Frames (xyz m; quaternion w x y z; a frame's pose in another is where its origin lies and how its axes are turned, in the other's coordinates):
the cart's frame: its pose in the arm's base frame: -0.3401 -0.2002 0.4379 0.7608 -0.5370 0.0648 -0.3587
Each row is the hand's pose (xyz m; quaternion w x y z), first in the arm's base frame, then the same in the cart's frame.
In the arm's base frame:
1: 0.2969 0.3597 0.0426 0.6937 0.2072 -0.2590 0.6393
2: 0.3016 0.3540 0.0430 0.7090 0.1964 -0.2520 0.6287
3: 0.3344 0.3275 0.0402 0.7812 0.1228 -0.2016 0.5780
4: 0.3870 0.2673 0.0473 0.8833 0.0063 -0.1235 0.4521
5: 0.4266 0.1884 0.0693 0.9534 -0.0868 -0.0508 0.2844
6: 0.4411 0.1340 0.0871 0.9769 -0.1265 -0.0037 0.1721
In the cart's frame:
1: 0.0099 0.7376 0.5756 0.1704 0.5816 -0.5110 0.6096
2: 0.0170 0.7386 0.5737 0.1921 0.5798 -0.5048 0.6100
3: 0.0566 0.7522 0.5680 0.3080 0.5478 -0.4703 0.6196
4: 0.1343 0.7611 0.5500 0.4985 0.4941 -0.3917 0.5949
5: 0.2182 0.7479 0.5175 0.6666 0.4457 -0.2843 0.5254
6: 0.2674 0.7304 0.4899 0.7492 0.4185 -0.2039 0.4712

